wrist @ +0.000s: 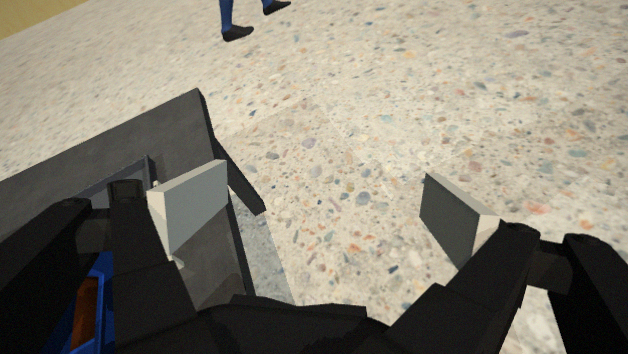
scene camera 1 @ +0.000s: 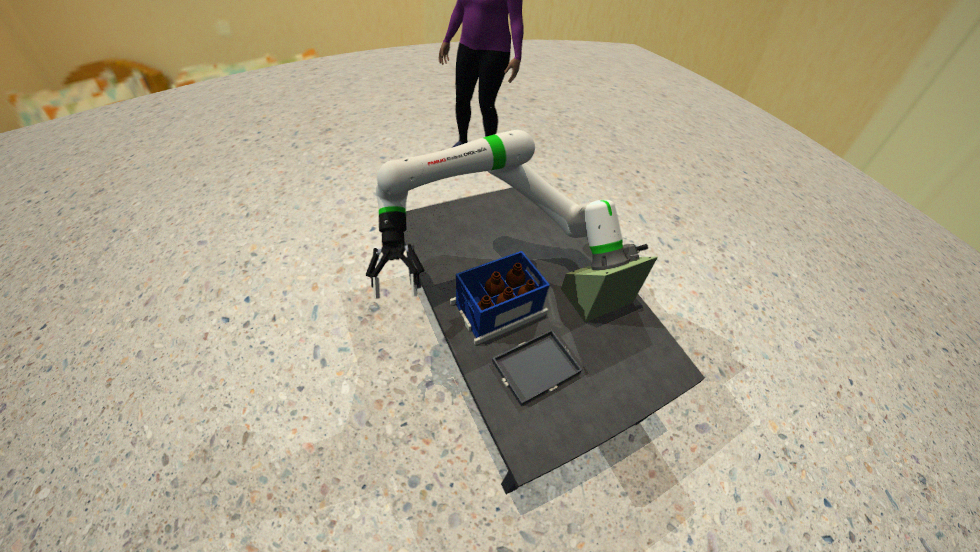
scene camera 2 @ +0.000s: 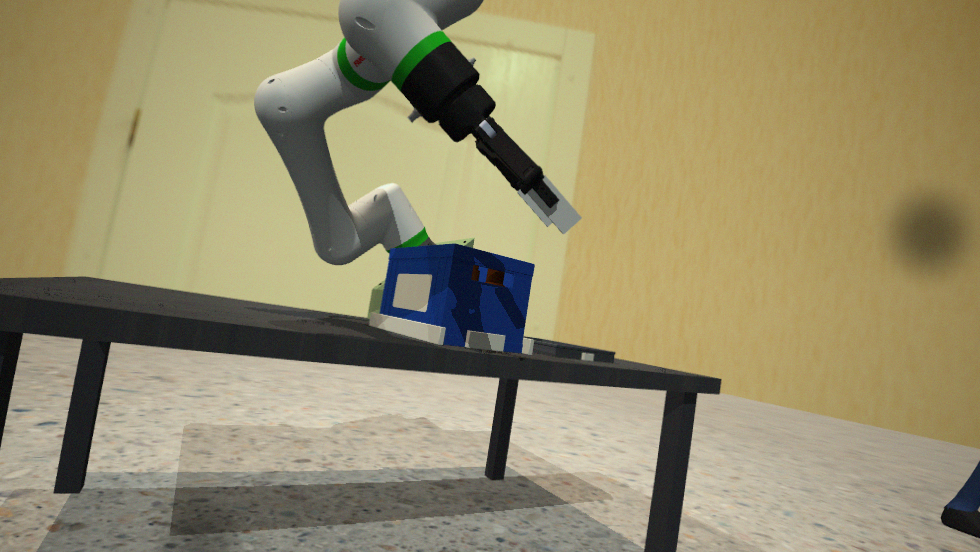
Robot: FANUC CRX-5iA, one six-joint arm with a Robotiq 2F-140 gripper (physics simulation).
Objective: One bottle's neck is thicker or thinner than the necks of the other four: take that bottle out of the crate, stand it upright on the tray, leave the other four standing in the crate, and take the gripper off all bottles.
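Frame: origin at the arm's base, x ahead, y left, z up, level; millimetres.
Seen in the pictures: gripper, between the fingertips: (wrist: 322, 188) (scene camera 1: 395, 297) (scene camera 2: 562, 223); arm's base, origin of its link: (scene camera 1: 610, 265).
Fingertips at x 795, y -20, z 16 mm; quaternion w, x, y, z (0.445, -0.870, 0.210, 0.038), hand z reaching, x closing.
Note:
Offsets run from my fingertips to a thing's top centre. "spot": to the spot under its first point.
The blue crate @(dx -373, dy -15, dz -25 mm) (scene camera 1: 485, 323) (scene camera 2: 443, 294) (wrist: 106, 259) stands on the table. Several brown bottles @(dx -362, dy -54, dz -38 mm) (scene camera 1: 495, 283) @(dx -297, dy +43, dz -38 mm) (wrist: 85, 312) stand in it; brown glass @(spot: dx -283, dy +33, dz -63 mm) (scene camera 2: 493, 276) shows through its handle hole. Their lower parts are hidden, and the necks are too small to compare. The grey tray @(dx -426, dy +261, dz -175 mm) (scene camera 1: 538, 366) (scene camera 2: 576, 352) (wrist: 146, 172) lies beside the crate and holds no bottle. My gripper (scene camera 1: 395, 286) (scene camera 2: 555, 211) (wrist: 322, 188) is open and empty. It hangs outside the table's long edge, to the left of the crate in the first scene view, with floor between its fingers in the wrist view.
The dark table (scene camera 1: 617, 384) (scene camera 2: 205, 327) (wrist: 170, 120) carries pale locating strips (scene camera 1: 510, 327) (scene camera 2: 411, 327) around the crate. The green robot base (scene camera 1: 610, 291) stands behind the crate. A person in purple (scene camera 1: 484, 61) stands beyond the table. Another person's blue legs (wrist: 226, 15) show in the wrist view.

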